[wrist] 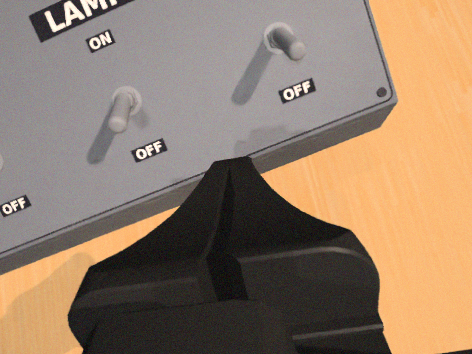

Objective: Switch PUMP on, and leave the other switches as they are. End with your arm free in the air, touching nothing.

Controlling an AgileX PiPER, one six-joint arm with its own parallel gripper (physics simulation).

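Note:
The grey switch panel fills the upper left of the wrist view. The PUMP label does not show. A right-hand switch has its lever tip tilted down and right, toward its OFF label; its name is out of view. A switch below the cut-off LAMP label has its tip pointing down and slightly left, on the OFF side. My gripper is shut and empty. Its tips overlap the panel's near edge in the view, below and between these two switches, apart from both levers; contact with the panel cannot be told.
A sliver of another switch shows at the left edge, with an OFF label below it. The panel's near right corner is at the upper right. A wooden table top lies around the panel.

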